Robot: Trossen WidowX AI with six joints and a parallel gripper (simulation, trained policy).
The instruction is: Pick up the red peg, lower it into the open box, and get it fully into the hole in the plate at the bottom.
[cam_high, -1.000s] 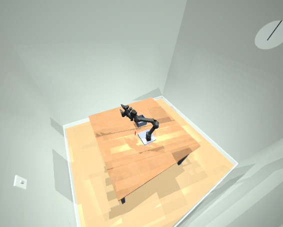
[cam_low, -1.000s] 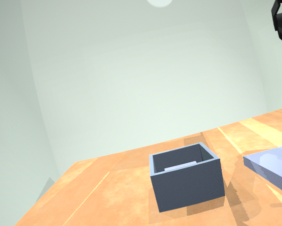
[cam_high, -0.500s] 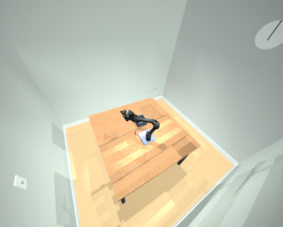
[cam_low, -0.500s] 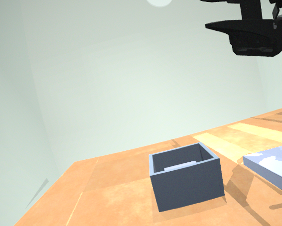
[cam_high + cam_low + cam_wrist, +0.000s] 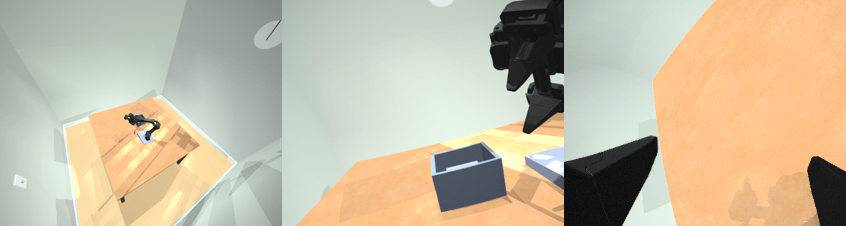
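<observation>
My gripper tip is 180 mm above the red peg, 110 mm past it and 100 mm to the left of it. From my gripper tip the other things lie so: grey-blue box: 250 mm to the right, 200 mm below, 100 mm ahead; then pale plate: 250 mm to the right, 180 mm below, 100 mm ahead.
</observation>
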